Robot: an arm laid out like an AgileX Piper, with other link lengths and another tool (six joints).
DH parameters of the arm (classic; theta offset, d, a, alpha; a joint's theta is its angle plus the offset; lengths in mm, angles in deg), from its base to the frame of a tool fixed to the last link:
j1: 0 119.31 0 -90
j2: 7.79 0 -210.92 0
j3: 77.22 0 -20.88 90
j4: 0 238.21 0 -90
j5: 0 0 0 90
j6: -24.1 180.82 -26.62 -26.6
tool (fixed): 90 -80.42 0 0
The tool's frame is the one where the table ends.
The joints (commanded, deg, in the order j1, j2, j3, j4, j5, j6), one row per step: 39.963, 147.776, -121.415, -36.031, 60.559, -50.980; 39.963, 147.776, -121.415, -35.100, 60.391, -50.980; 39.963, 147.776, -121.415, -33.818, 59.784, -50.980; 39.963, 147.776, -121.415, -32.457, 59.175, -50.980; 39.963, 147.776, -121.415, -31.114, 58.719, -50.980; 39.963, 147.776, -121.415, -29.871, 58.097, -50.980; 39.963, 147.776, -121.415, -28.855, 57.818, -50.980; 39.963, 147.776, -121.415, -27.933, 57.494, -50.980
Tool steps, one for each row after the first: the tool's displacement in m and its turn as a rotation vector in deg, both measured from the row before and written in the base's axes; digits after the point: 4 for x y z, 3 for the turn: -0.0007, 0.0011, -0.0003, 0.780, 0.475, -0.248; -0.0008, 0.0021, -0.0001, 1.332, 0.464, -0.147; -0.0008, 0.0022, -0.0001, 1.392, 0.501, -0.186; -0.0009, 0.0019, -0.0002, 1.275, 0.562, -0.266; -0.0006, 0.0021, 0.0001, 1.320, 0.407, -0.159; -0.0007, 0.0013, -0.0001, 0.920, 0.453, -0.243; -0.0005, 0.0013, 0.0000, 0.884, 0.369, -0.193
